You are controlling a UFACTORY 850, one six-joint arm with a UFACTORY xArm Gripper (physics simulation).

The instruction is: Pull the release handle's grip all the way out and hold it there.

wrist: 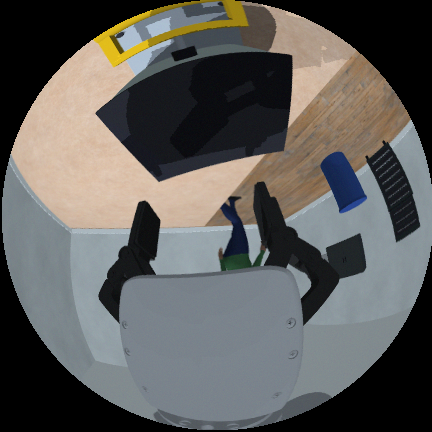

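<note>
The release handle's yellow grip [175, 35] is a rectangular frame at the top of the wrist view, cut off by the view's upper edge. A short stem with a black collar [184, 53] shows at its lower bar. Below the grip, the dark housing [215, 110] fills the upper middle, its near-black face toward the camera. My gripper [200, 201] is open, with nothing between its fingers. Its fingertips show below the housing, and the grip lies well beyond them toward the top. How far the grip is pulled out cannot be told from this view.
A tan surface [55, 145] lies around the housing, with wooden planks [340, 100] to the right. A blue barrel [343, 182], a black slatted rack [385, 175] and a dark panel [346, 256] show at the right. A person [237, 242] in green and blue shows between the fingers, farther off.
</note>
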